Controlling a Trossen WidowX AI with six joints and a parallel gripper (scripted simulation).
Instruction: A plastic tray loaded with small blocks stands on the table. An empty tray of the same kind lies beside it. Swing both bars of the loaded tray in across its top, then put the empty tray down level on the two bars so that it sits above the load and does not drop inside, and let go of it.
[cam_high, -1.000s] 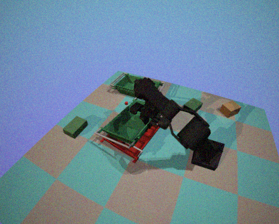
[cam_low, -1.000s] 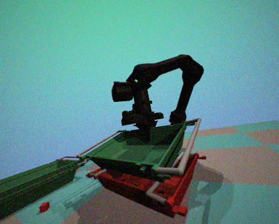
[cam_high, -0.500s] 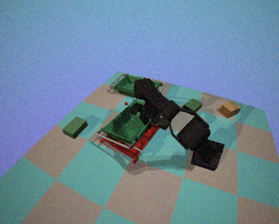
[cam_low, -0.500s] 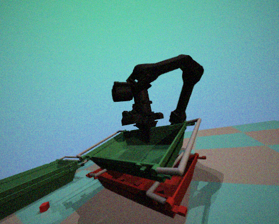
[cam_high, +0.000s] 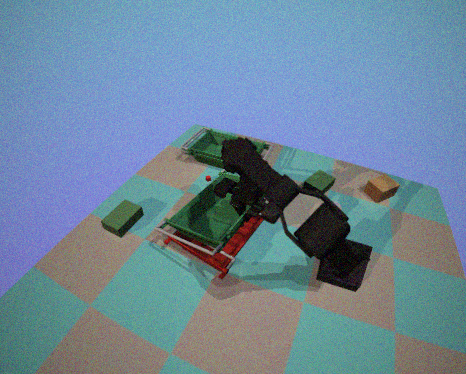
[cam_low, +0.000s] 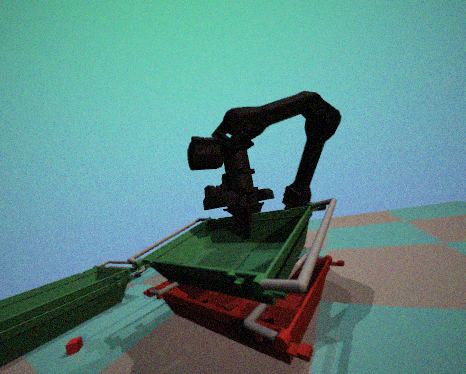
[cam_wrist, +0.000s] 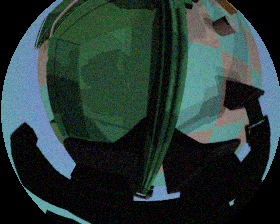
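The green tray is 8 cm ahead of my gripper tip, 2 cm to the right of it and 1 cm above it. Round my gripper tip: grey cylinder (26 cm behind, 21 cm to the right, 8 cm below); then small red block (25 cm to the right, 23 cm ahead, 10 cm below); then red cube (29 cm to the right, 10 cm below, 8 cm behind).
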